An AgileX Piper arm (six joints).
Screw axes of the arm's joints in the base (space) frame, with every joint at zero. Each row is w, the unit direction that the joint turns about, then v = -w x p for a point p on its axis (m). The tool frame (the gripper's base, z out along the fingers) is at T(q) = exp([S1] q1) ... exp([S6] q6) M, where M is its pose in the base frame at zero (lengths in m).
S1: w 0 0 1 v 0 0 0
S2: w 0 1 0 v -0.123 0 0
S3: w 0 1 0 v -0.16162 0 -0.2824
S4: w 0.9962 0 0.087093 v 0 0.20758 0
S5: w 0 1 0 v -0.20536 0 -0.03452
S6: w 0.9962 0 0.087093 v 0 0.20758 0
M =
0.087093 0 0.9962 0.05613
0 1 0 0
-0.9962 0 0.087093 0.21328
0 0 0 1
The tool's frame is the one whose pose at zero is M.
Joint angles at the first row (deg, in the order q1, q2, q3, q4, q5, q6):
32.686 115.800 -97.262 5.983 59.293 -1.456
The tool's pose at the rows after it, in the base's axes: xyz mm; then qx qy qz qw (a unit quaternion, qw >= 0):
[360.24, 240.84, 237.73, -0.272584, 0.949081, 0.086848, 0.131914]
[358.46, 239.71, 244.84, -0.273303, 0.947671, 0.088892, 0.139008]
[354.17, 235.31, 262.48, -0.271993, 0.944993, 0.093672, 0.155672]
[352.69, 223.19, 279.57, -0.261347, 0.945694, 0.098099, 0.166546]
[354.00, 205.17, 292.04, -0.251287, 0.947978, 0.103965, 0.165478]
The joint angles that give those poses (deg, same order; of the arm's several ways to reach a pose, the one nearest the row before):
32.687 115.648 -97.264 5.983 59.294 -1.636
32.687 114.698 -97.262 5.983 59.388 -1.712
32.496 112.312 -97.262 5.983 59.767 -1.713
31.114 109.910 -97.262 6.382 60.883 -1.834
28.551 108.054 -97.264 7.824 62.933 -3.397

